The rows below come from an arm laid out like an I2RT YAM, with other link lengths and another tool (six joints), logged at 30 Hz.
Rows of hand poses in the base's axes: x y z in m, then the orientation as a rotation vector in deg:
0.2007 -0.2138 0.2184 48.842 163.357 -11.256
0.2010 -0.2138 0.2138 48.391 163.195 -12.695
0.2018 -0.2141 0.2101 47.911 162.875 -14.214
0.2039 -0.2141 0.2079 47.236 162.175 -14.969
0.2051 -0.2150 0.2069 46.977 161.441 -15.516
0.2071 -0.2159 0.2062 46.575 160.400 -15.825
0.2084 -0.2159 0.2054 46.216 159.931 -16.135
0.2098 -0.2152 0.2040 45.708 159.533 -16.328
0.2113 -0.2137 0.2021 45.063 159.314 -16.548
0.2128 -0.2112 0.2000 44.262 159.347 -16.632
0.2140 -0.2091 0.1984 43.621 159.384 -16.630
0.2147 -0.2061 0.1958 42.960 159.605 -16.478
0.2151 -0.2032 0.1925 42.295 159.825 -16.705
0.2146 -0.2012 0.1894 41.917 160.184 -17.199
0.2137 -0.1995 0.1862 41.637 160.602 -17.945
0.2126 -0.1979 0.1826 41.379 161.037 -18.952
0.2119 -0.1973 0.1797 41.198 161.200 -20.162
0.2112 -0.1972 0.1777 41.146 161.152 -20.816
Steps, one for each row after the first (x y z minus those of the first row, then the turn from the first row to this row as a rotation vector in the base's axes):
0.0003 0.0000 -0.0046 -0.998 0.120 0.191
0.0011 -0.0003 -0.0083 -2.097 0.124 0.376
0.0032 -0.0003 -0.0105 -2.871 -0.454 0.685
0.0044 -0.0012 -0.0115 -3.475 -1.030 0.729
0.0064 -0.0021 -0.0122 -4.051 -1.979 0.842
0.0077 -0.0021 -0.0130 -4.441 -2.394 1.001
0.0091 -0.0014 -0.0144 -4.756 -2.806 1.277
0.0106 0.0001 -0.0163 -5.050 -3.073 1.667
0.0121 0.0026 -0.0184 -5.198 -3.176 2.204
0.0133 0.0047 -0.0200 -5.269 -3.266 2.640
0.0140 0.0077 -0.0226 -5.189 -3.232 3.121
0.0144 0.0106 -0.0259 -5.345 -3.089 3.581
0.0139 0.0126 -0.0290 -5.585 -2.687 3.847
0.0130 0.0143 -0.0322 -5.947 -2.139 4.037
0.0119 0.0159 -0.0358 -6.458 -1.491 4.197
0.0112 0.0165 -0.0387 -7.170 -1.013 4.260
0.0105 0.0166 -0.0407 -7.594 -0.868 4.248

